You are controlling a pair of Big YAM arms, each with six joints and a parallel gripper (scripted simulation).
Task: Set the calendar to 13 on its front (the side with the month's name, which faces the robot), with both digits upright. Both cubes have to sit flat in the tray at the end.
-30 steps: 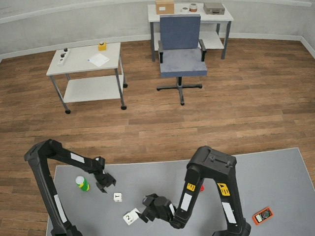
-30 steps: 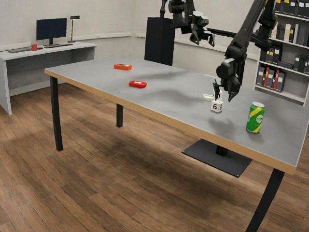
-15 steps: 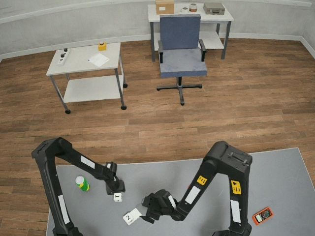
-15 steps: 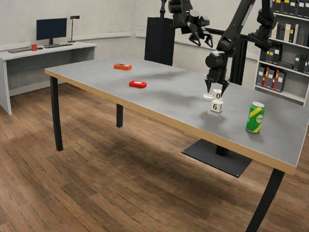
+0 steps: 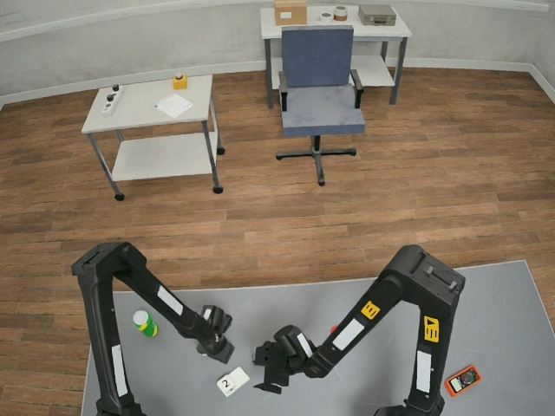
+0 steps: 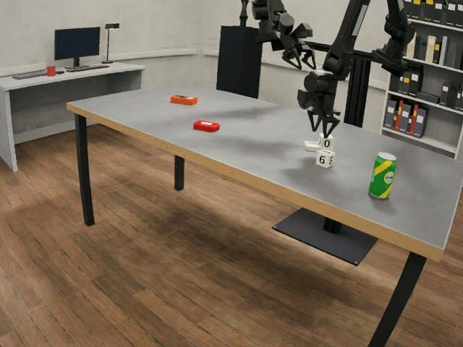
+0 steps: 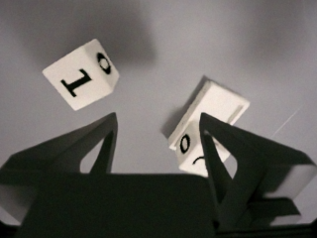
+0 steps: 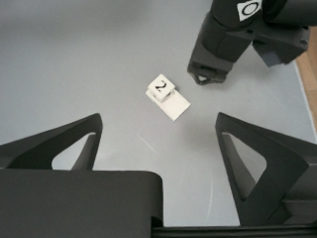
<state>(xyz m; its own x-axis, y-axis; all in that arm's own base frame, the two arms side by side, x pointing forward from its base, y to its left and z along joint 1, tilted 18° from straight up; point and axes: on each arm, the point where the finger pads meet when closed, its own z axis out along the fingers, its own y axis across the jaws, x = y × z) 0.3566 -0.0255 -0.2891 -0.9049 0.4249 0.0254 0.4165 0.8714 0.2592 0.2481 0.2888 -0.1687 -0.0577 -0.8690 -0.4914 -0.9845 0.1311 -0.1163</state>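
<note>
The white calendar tray lies 8 cm below my left hand, 8 cm behind it and 4 cm to the right of it. The rest, counted from my left hand: red box 45 cm to the right, 7 cm below, 7 cm ahead.
</note>
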